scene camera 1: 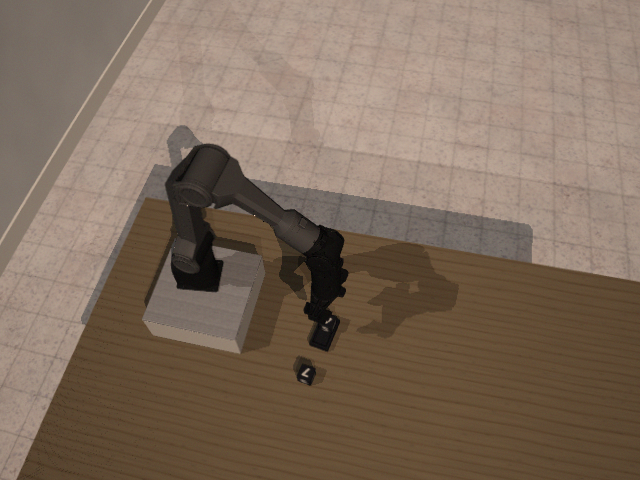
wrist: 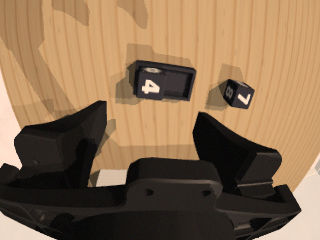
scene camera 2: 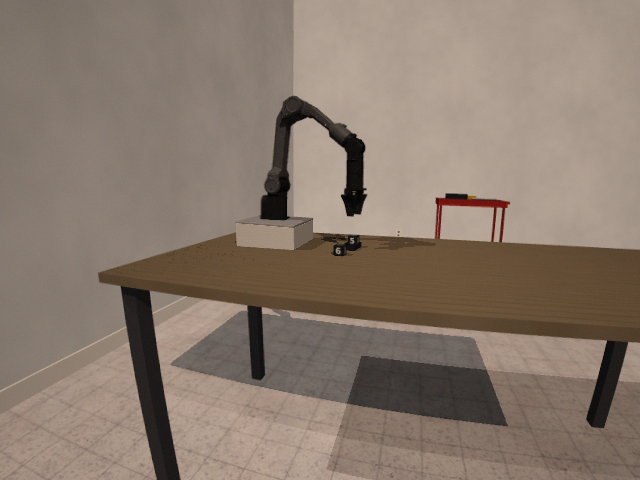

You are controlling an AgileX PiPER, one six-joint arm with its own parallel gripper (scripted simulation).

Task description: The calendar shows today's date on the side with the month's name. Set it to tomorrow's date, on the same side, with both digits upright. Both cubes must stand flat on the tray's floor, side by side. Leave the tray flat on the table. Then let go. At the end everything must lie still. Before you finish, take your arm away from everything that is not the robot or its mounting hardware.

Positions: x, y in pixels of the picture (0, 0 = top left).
Scene:
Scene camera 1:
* gripper: 326, 306
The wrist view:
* gripper: 151, 117
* tray: 180, 80
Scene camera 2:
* gripper: 354, 215

